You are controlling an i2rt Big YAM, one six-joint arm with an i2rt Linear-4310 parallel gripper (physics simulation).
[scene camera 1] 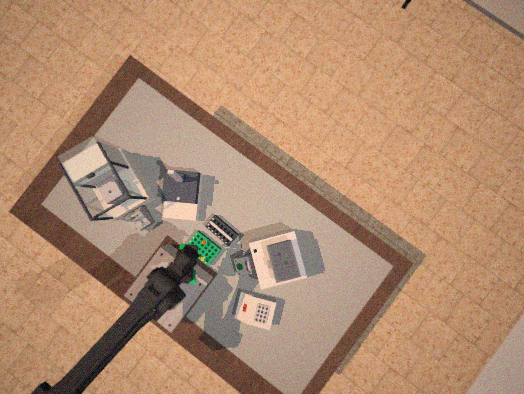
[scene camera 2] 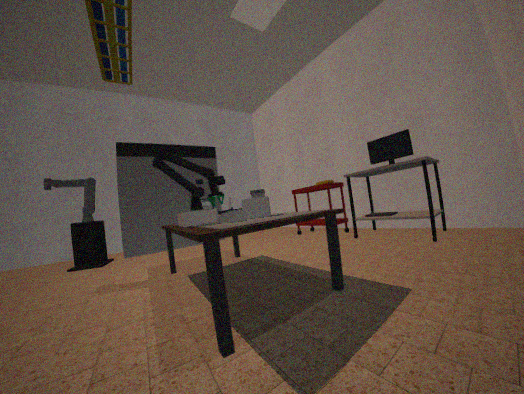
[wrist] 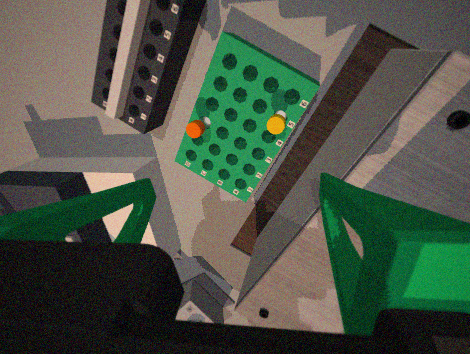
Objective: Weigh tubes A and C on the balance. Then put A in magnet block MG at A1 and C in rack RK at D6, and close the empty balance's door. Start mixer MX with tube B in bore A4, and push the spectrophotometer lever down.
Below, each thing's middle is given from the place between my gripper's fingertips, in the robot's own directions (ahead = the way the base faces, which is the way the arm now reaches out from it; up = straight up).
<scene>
Right now my hand is 24 cm short of the white mixer with grey top (scene camera 1: 277,258), 22 cm to the left of it and 3 cm above it. Also, from my hand: glass-box balance (scene camera 1: 107,182) (46 cm to the left, 7 cm behind, 1 cm below).
</scene>
